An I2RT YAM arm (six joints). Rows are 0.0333 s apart.
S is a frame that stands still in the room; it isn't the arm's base.
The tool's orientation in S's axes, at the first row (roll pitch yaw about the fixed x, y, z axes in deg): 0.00 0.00 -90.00
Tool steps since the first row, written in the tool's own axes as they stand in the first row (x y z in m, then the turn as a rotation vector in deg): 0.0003 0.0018 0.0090 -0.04 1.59 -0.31; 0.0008 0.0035 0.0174 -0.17 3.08 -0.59; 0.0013 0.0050 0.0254 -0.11 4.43 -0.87; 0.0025 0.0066 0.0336 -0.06 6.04 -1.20; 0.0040 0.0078 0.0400 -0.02 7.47 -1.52; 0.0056 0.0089 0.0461 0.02 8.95 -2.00
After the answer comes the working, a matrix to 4 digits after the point.
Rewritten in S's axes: 0.0018 -0.0003 0.0090 1.59 0.04 -0.31; 0.0035 -0.0008 0.0174 3.08 0.17 -0.59; 0.0050 -0.0013 0.0254 4.43 0.11 -0.87; 0.0066 -0.0025 0.0336 6.04 0.06 -1.20; 0.0078 -0.0040 0.0400 7.47 0.02 -1.52; 0.0089 -0.0056 0.0461 8.95 -0.02 -2.00
The tool's axes in the first row as the columns of a matrix, in S's axes (rounded; the answer above uses it unrounded):
0.0000 1.0000 0.0000
-1.0000 0.0000 0.0000
0.0000 0.0000 1.0000

